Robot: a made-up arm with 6 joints.
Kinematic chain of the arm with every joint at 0, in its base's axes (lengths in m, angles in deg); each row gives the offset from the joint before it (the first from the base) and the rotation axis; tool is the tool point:
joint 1: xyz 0 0 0.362 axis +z
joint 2: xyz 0.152 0 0 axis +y
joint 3: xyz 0 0 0.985 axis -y
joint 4: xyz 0 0 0.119 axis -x
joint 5: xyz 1.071 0 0 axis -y
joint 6: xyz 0.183 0 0 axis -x
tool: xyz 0 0 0
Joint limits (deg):
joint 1: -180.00..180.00
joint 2: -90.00..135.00
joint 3: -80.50..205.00
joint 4: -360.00..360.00
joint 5: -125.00..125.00
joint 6: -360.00..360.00
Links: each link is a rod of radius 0.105 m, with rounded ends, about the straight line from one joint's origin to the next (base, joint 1, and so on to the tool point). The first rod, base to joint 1, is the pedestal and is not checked.
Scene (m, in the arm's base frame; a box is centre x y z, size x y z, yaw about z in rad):
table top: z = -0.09
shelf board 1: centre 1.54 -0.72 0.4 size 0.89 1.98 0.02 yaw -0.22
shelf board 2: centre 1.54 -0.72 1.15 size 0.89 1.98 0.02 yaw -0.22
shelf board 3: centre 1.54 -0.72 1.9 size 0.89 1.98 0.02 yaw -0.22
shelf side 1: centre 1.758 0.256 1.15 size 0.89 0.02 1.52 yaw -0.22
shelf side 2: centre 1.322 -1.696 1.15 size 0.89 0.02 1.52 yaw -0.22
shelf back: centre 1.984 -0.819 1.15 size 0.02 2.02 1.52 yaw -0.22
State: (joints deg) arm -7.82 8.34 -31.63 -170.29 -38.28 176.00
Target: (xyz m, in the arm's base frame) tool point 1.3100 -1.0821 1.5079
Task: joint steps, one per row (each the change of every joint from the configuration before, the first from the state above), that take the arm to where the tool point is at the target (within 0.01 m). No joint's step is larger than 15 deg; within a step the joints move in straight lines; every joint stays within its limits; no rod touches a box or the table.
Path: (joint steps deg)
1: 1.05 -13.37 -12.46 0.38 -0.84 0.00
2: 1.05 -13.38 -12.46 0.37 -0.84 0.00
3: -12.41 1.25 10.29 -1.15 0.57 0.00
4: -12.41 1.25 10.28 -1.16 0.57 0.00
5: -12.41 1.25 10.29 -1.15 0.57 0.00
6: -12.41 1.25 10.28 -1.15 0.57 0.00
7: 5.12 10.95 11.44 0.36 0.27 0.00
8: 5.12 10.95 11.44 0.37 0.26 0.00
9: 5.11 10.94 11.44 0.37 0.26 0.00

